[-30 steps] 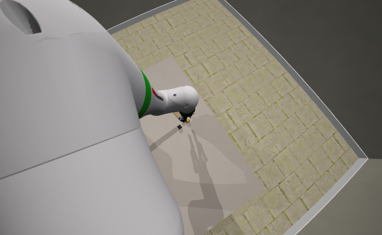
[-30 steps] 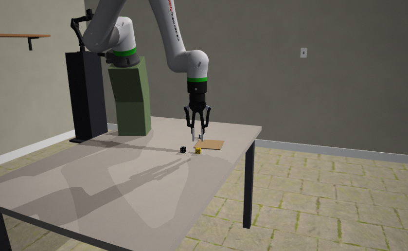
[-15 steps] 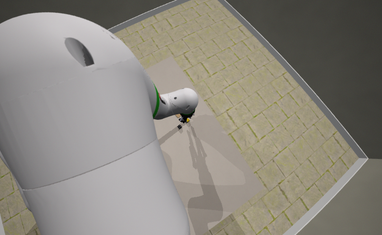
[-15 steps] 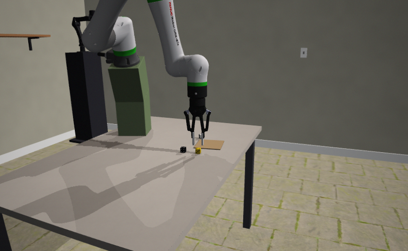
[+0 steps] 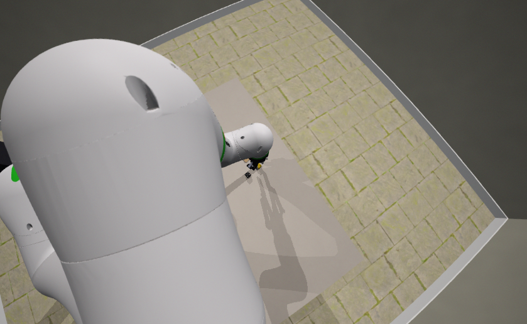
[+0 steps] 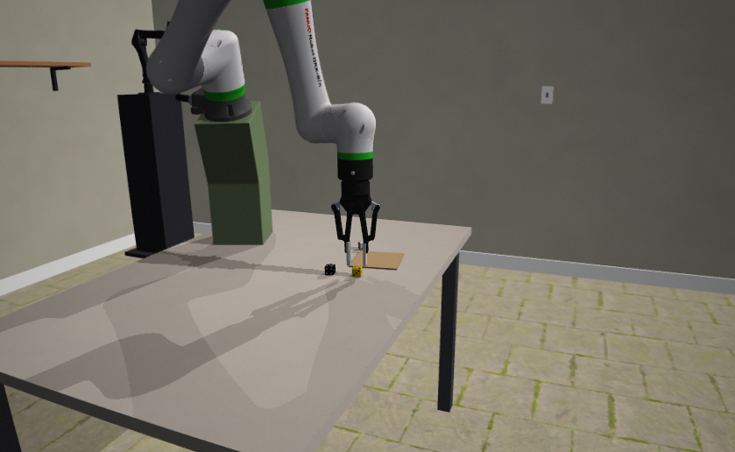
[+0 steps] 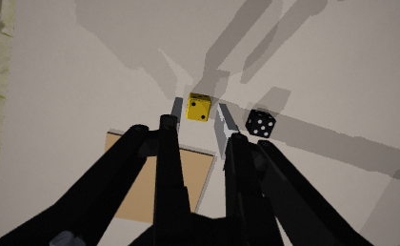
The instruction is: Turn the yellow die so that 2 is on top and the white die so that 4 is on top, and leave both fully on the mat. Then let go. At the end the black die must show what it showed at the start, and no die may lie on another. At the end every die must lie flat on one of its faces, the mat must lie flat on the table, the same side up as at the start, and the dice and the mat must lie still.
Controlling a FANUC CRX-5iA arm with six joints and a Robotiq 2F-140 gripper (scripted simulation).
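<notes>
The yellow die lies 5 cm below my hand. The rest, counted from my hand: tan mat (14 cm to the left, 6 cm below, 1 cm ahead); white die (23 cm to the left, 8 cm behind, 5 cm below); black die (8 cm behind, 5 cm below, 1 cm to the right).
</notes>
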